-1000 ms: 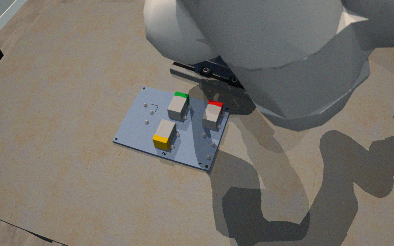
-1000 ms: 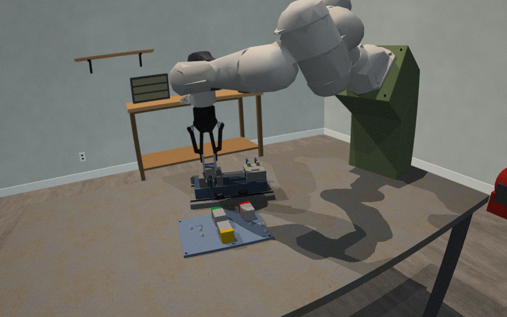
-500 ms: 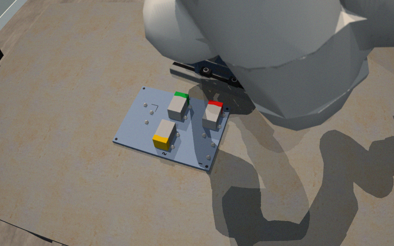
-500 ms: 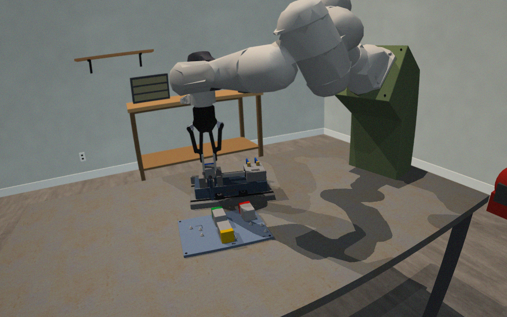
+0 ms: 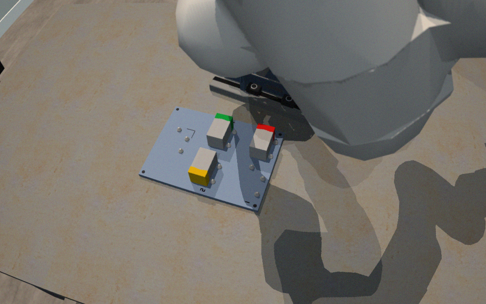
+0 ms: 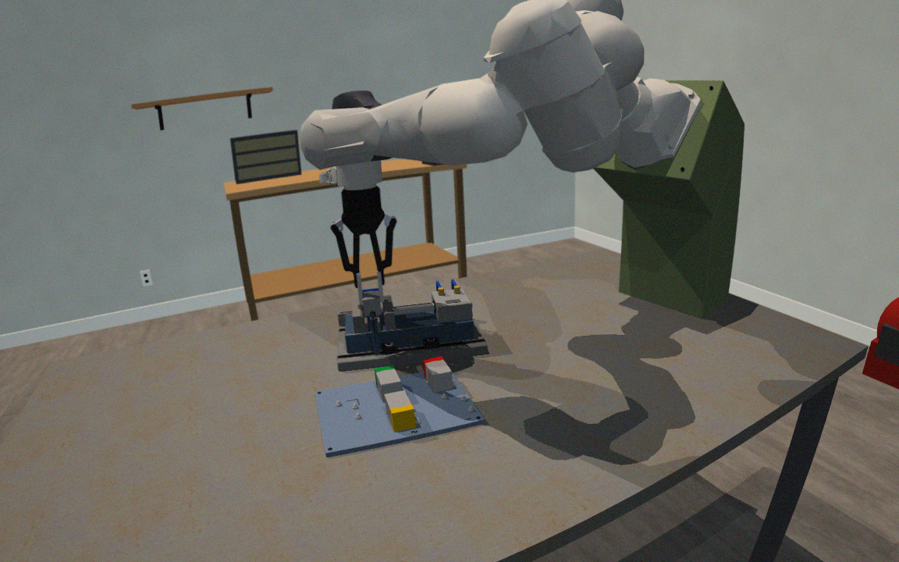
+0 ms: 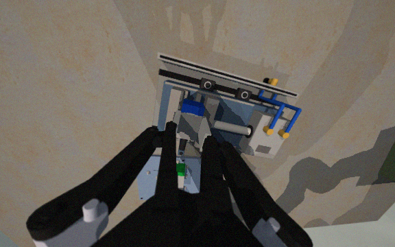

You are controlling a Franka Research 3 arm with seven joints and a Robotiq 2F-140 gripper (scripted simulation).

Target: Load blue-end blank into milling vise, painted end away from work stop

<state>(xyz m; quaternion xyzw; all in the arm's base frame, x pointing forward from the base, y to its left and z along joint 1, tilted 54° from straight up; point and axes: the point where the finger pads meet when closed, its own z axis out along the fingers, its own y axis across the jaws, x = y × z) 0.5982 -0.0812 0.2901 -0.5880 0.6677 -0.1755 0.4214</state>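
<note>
Now: hand 60 mm above the fixed jaw, 30 mm short of it and 10 mm to the right of it. From my hand the other things lie so: blue-ended blank (40 mm below); grey rod (90 mm behind, 60 mm below); work stop (50 mm to the left, 50 mm below).
</note>
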